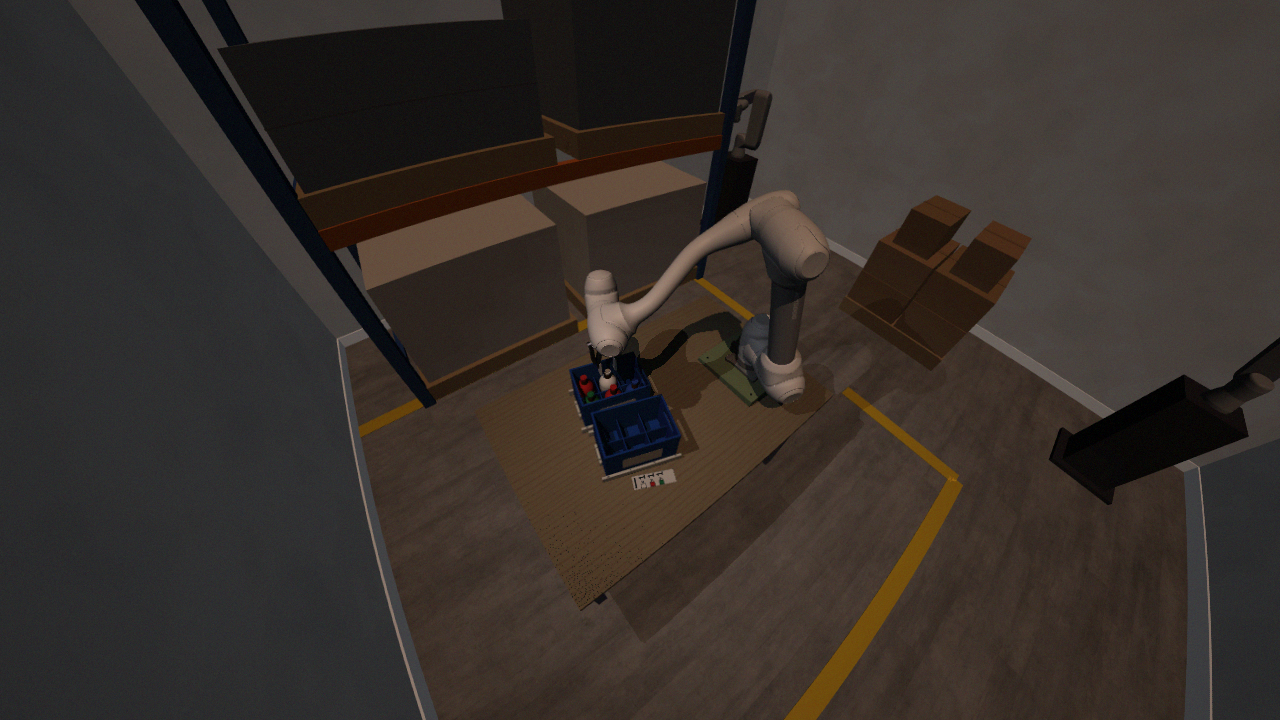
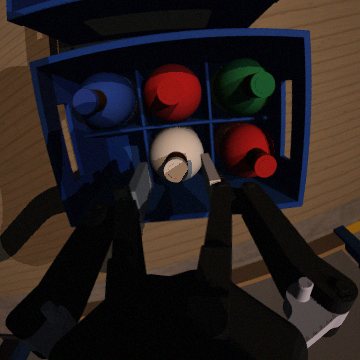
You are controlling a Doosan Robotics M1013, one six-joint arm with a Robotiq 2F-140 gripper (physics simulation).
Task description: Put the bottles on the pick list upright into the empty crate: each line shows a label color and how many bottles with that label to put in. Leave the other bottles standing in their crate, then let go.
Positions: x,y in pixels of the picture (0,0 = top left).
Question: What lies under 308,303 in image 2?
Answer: My gripper.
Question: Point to a red bottle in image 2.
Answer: At 172,92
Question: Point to a blue bottle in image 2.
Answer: At 105,99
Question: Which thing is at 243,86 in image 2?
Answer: A green bottle.
